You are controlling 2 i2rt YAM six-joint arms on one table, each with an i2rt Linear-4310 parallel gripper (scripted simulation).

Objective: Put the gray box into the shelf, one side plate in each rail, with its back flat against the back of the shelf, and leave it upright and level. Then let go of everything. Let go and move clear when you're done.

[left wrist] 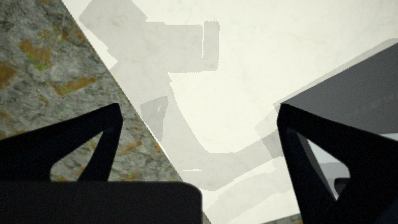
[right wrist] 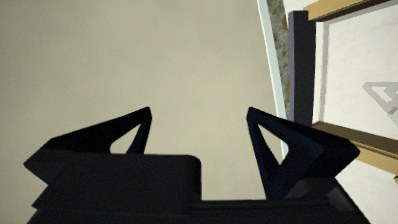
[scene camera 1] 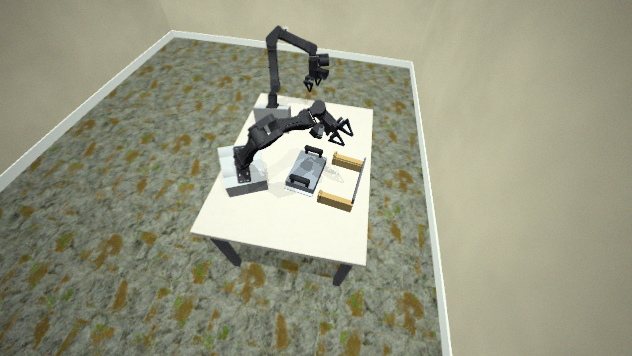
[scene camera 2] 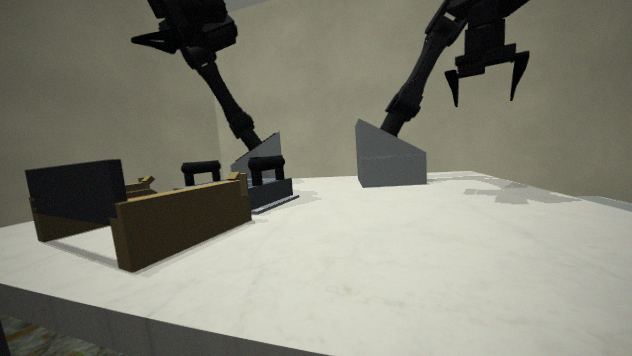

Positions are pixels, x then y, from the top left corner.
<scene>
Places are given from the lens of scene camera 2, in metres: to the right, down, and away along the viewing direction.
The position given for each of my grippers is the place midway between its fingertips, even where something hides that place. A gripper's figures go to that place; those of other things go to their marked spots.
my left gripper (scene camera 2: pixel 482 103): 0.36, -0.16, 0.47
gray box (scene camera 2: pixel 265 193): -0.12, 0.04, 0.50
dark back plate (scene camera 2: pixel 81 191): -0.29, 0.02, 0.27
The marked spots on the dark back plate and the gray box are 0.30 m apart.
</scene>
